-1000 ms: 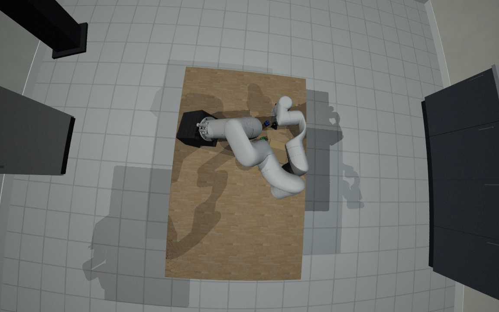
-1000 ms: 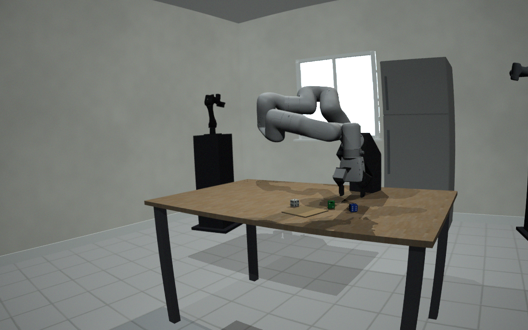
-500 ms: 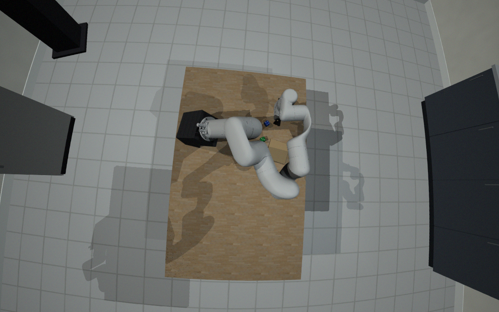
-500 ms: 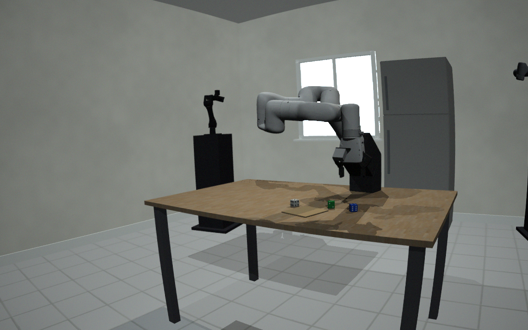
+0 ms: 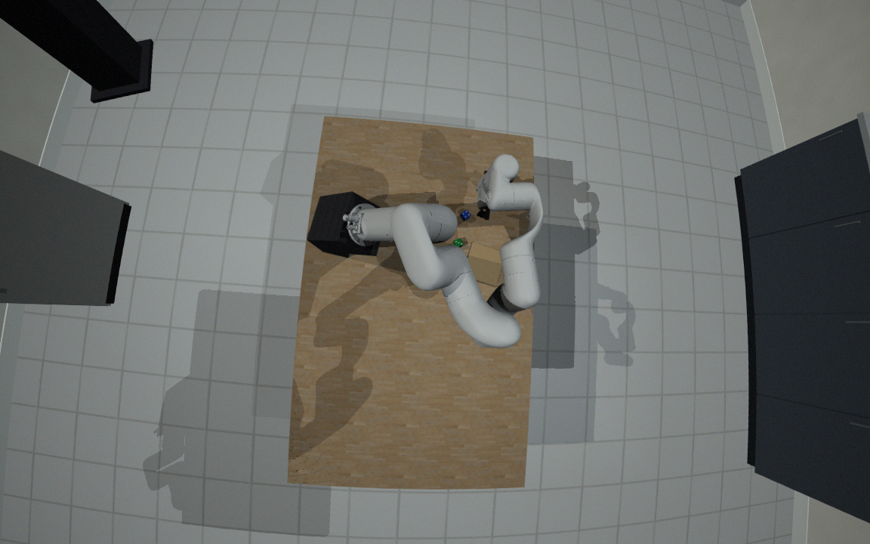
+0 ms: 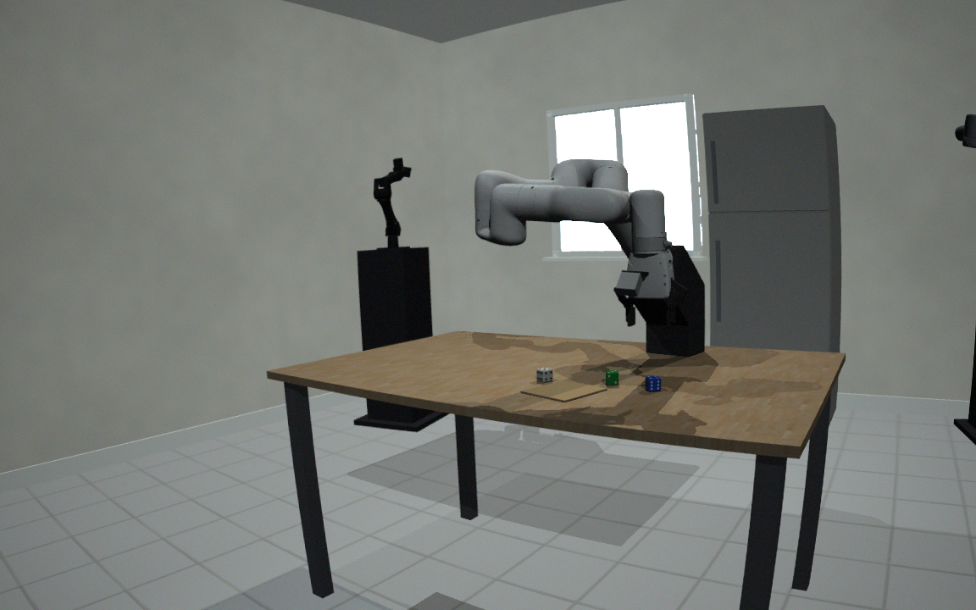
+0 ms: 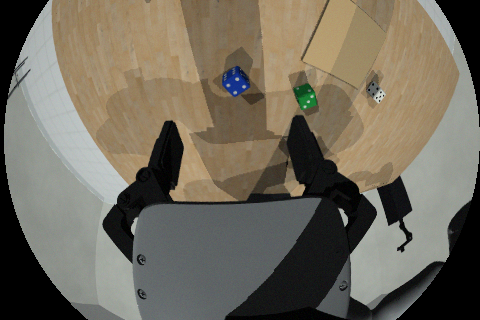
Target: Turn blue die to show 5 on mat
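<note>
My gripper is now 14 cm above the blue die and 3 cm past it. The rest, counted from my hand: white die 28 cm to the right, 14 cm below, 9 cm behind; tan mat 20 cm to the right, 16 cm below, 1 cm ahead; green die 14 cm below, 10 cm to the right, 8 cm behind.
</note>
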